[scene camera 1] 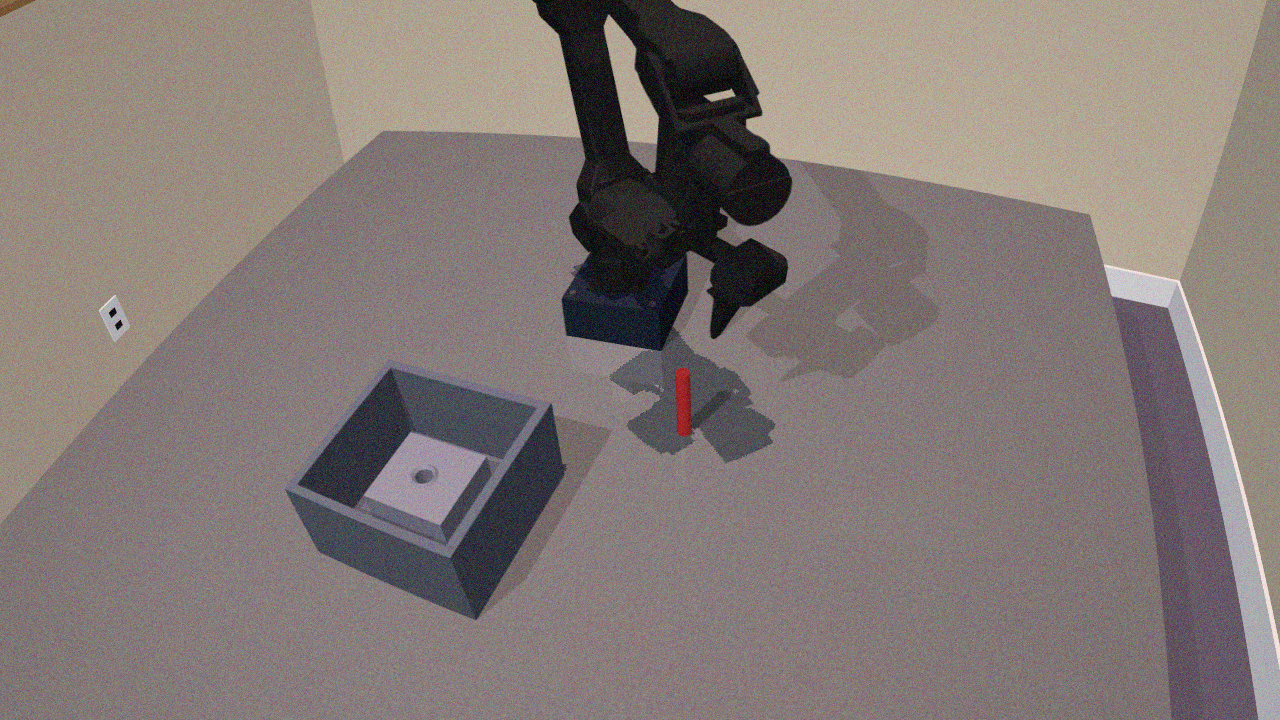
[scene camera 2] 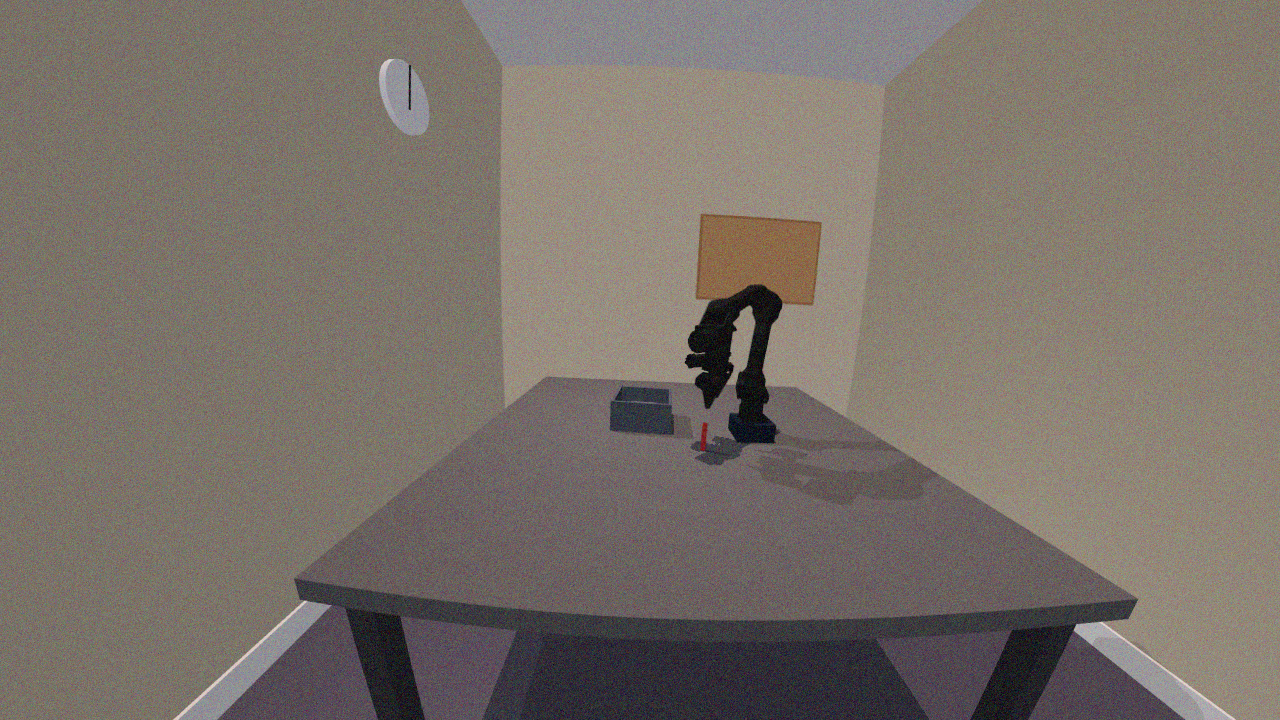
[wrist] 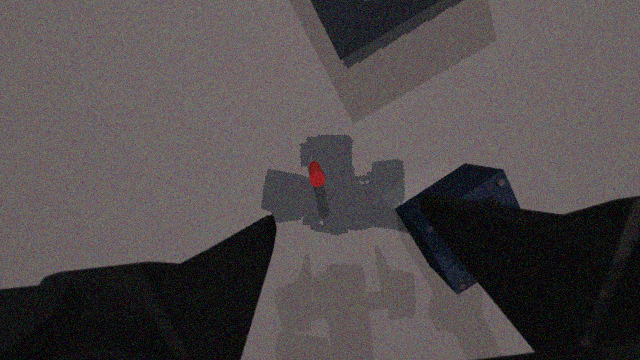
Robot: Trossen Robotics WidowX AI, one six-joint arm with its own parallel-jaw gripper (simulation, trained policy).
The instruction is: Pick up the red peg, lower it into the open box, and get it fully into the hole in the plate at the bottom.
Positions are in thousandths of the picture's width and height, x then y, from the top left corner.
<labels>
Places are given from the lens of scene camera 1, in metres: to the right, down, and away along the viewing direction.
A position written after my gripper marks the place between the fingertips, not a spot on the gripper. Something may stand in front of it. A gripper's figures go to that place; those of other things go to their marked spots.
my gripper (scene camera 1: 529,435): 0.03, -0.04, 0.79
red peg (scene camera 1: 534,544): 0.04, 0.03, 0.82
</labels>
